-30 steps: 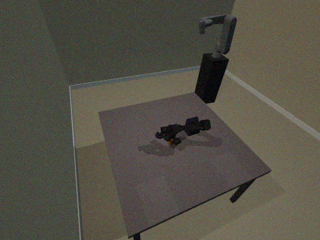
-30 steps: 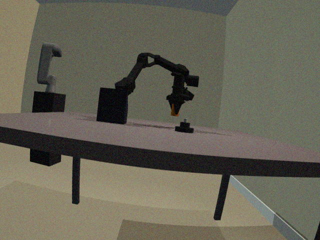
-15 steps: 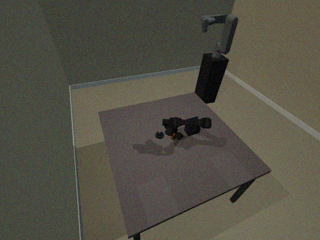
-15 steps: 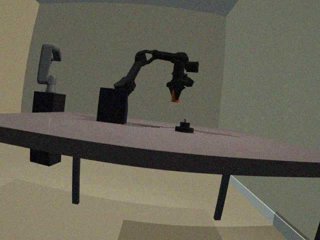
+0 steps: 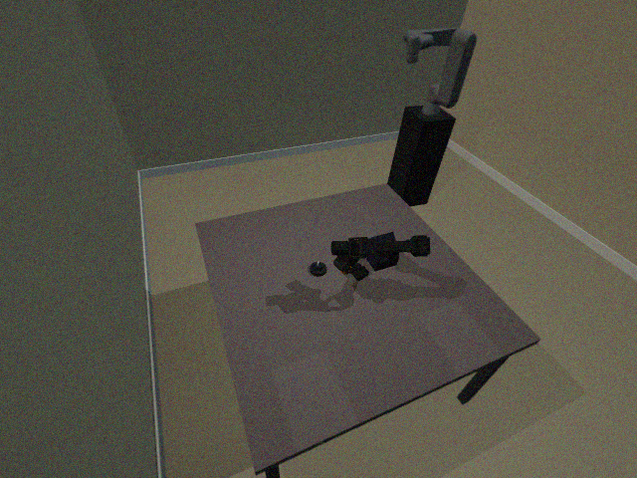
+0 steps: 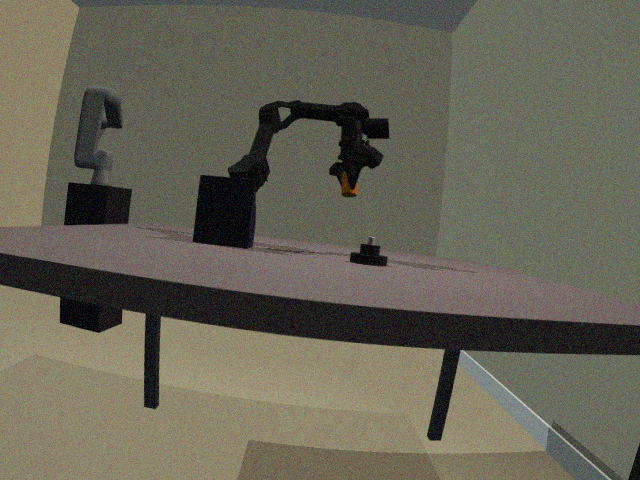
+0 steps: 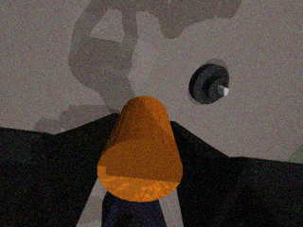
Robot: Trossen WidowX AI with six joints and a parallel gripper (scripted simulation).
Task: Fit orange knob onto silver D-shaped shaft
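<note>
My gripper tip is 30 mm below the orange knob and 10 mm to the right of it. Also, from my gripper tip: round pedestal: 170 mm to the right, 140 mm below, 70 mm ahead.
</note>
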